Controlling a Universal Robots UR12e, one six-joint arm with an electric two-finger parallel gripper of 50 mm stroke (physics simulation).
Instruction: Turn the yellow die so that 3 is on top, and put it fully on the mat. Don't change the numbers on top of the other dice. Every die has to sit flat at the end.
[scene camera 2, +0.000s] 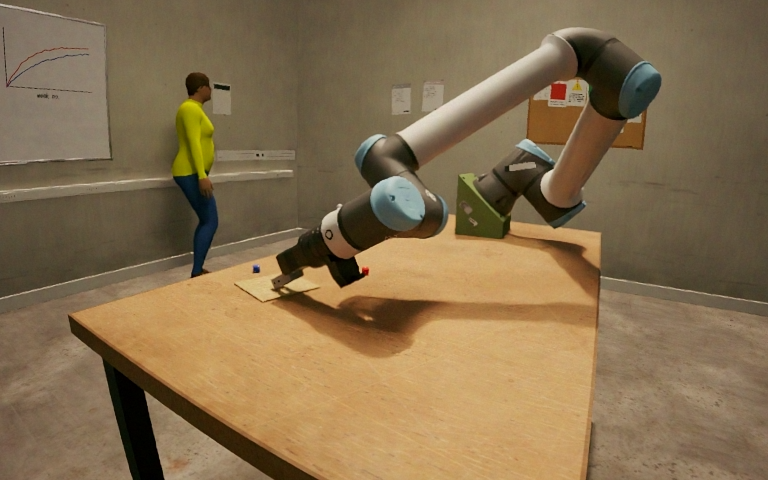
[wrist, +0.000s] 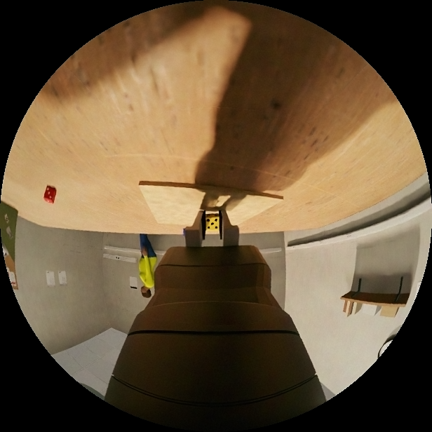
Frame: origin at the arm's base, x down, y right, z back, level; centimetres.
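Seen in the pictures: gripper, fingertip midpoint: (scene camera 2: 277, 282); arm's base at its link origin: (scene camera 2: 489, 198).
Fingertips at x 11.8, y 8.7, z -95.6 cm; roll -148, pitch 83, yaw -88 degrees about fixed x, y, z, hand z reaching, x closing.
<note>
Offsets run from my fingertips to a thing's top centre. "spot": to the spot under its first point.
My gripper (scene camera 2: 276, 284) (wrist: 212, 218) is tilted far over, close to horizontal, with its fingertips low at the mat {spot: dx +1.1, dy +4.7, dz -3.9 cm} (scene camera 2: 250, 286) (wrist: 167, 201). It is shut on the yellow die (wrist: 212, 223), which shows between the fingers in the wrist view. The die's face toward the wrist camera has several dark pips, apparently a five. In the scene view the fingers hide the die, so its top number and any contact with the mat cannot be told. The mat is a thin, pale, square sheet on the table.
A red die {dx -0.1, dy -7.5, dz +20.9 cm} (scene camera 2: 365, 271) (wrist: 49, 194) lies on the table away from the mat, just beyond the gripper body in the scene view. A blue die {dx -0.1, dy +13.6, dz +3.9 cm} (scene camera 2: 256, 268) (wrist: 185, 231) lies near the mat's far side, mostly hidden by a finger in the wrist view. A person (scene camera 2: 195, 147) stands beyond the table.
</note>
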